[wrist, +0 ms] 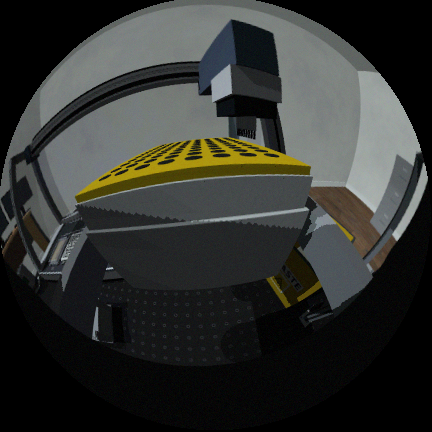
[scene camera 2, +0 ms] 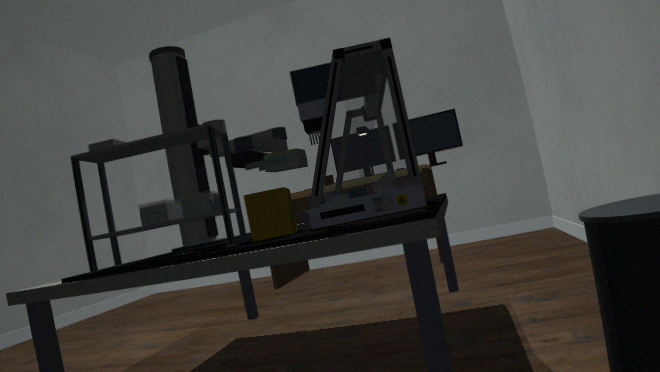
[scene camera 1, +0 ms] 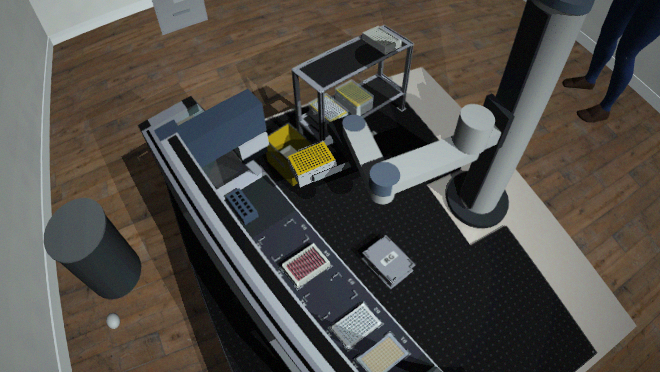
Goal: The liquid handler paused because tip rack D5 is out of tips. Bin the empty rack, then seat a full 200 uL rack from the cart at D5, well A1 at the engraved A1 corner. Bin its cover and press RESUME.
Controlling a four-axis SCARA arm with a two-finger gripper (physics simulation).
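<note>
The tip rack has a yellow top with open holes over a grey body. My gripper is shut on it and holds it roughly level. It hangs above and beside the yellow waste bin, higher than the bin's rim in the scene camera 2 view. Slot D5 is bare between its corner brackets. On the cart's lower shelf stand a yellow-topped rack and a white-topped rack. The RESUME button does not show.
A grey rack stands on the cart's top shelf. The gantry head hangs near the bin. A red-filled rack is at D4, a white plate at D2. An RG block stands on the table.
</note>
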